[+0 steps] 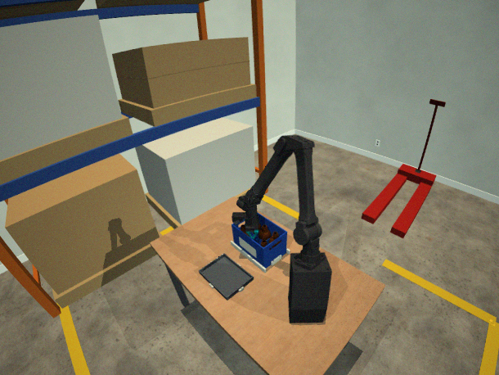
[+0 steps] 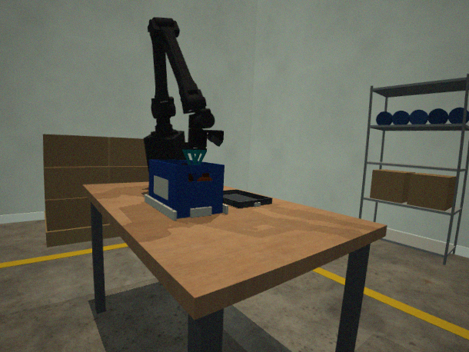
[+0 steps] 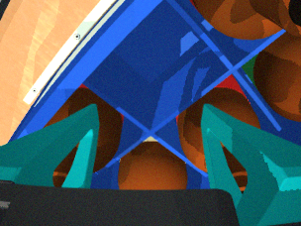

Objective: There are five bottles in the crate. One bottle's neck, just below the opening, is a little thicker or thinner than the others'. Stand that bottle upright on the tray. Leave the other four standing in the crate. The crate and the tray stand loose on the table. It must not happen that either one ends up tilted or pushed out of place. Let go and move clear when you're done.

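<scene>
Now: the crate 4 cm to the right of my hand and 7 cm below it. From my hand the other things lie so: bottle 9 cm ahead, 1 cm to the right, 7 cm below; then dark tray 24 cm to the left, 15 cm below.
</scene>
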